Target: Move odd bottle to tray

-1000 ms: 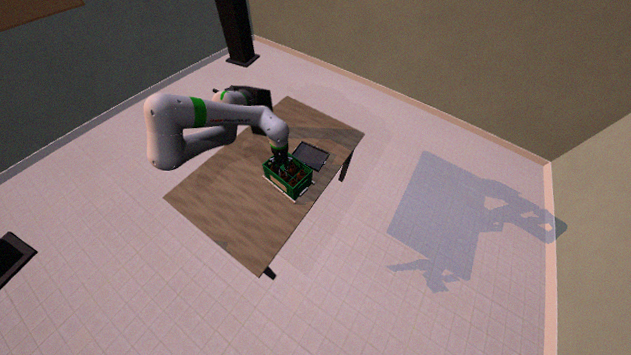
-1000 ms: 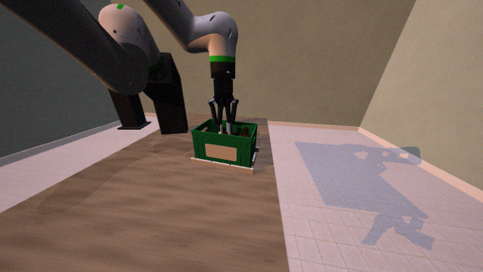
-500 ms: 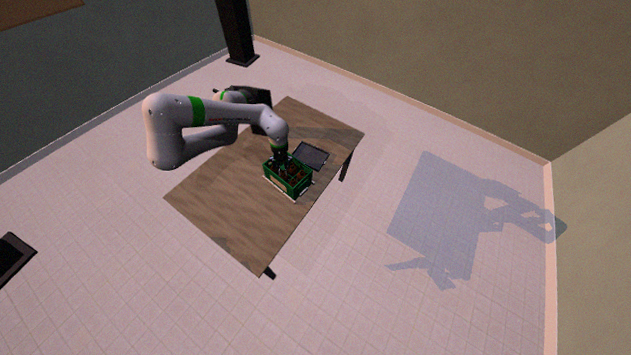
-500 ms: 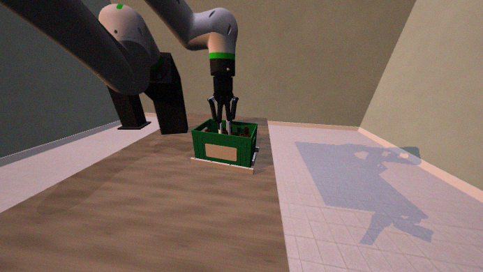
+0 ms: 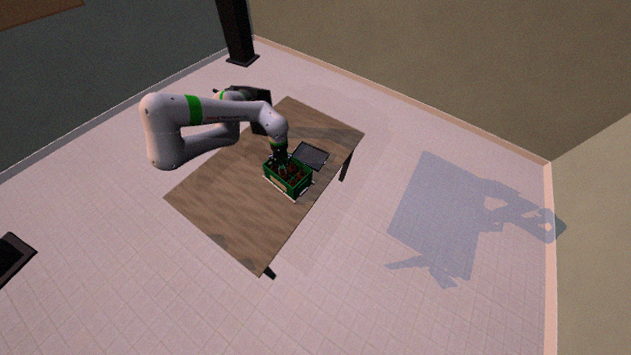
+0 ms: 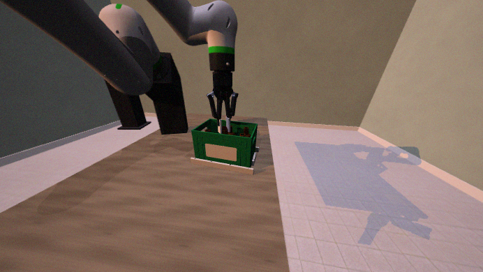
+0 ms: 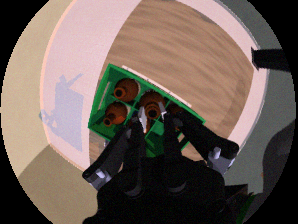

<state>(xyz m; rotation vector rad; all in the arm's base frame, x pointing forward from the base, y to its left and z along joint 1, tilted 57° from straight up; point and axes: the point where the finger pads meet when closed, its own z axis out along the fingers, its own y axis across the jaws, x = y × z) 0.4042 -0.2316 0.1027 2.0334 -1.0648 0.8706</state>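
My gripper is now 90 mm above the brown bottle. Also, from my hand: dark tray: 310 mm to the left, 190 mm below, 60 mm ahead; green crate: 120 mm below, 40 mm to the left, 10 mm ahead.
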